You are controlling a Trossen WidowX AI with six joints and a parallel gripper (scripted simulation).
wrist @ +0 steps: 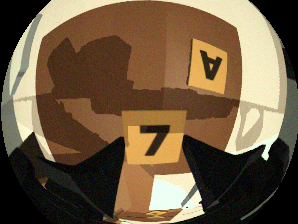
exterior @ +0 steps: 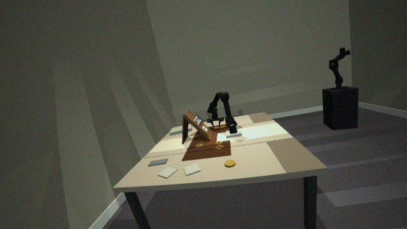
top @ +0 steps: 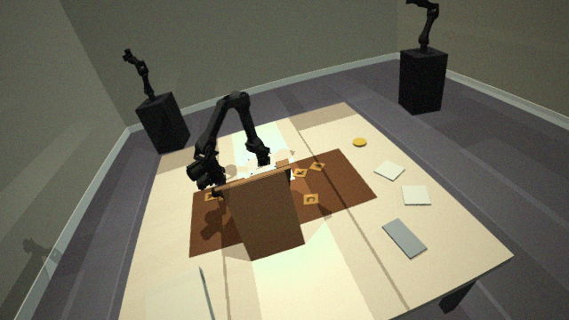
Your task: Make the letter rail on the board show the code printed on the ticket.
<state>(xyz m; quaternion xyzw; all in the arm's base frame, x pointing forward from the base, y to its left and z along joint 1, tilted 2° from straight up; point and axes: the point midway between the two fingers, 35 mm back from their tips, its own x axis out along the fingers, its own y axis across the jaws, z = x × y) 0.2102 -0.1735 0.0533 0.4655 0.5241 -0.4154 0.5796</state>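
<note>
My gripper tip is now 15 cm to the right of the white ticket, 8 cm short of it and 6 cm below it. Also, from my gripper tip: brown mat (21 cm to the left, 3 cm below, 1 cm behind); orange tile marked 7 (right at my gripper tip); orange tile marked g (23 cm to the left, 14 cm above, 13 cm ahead).
</note>
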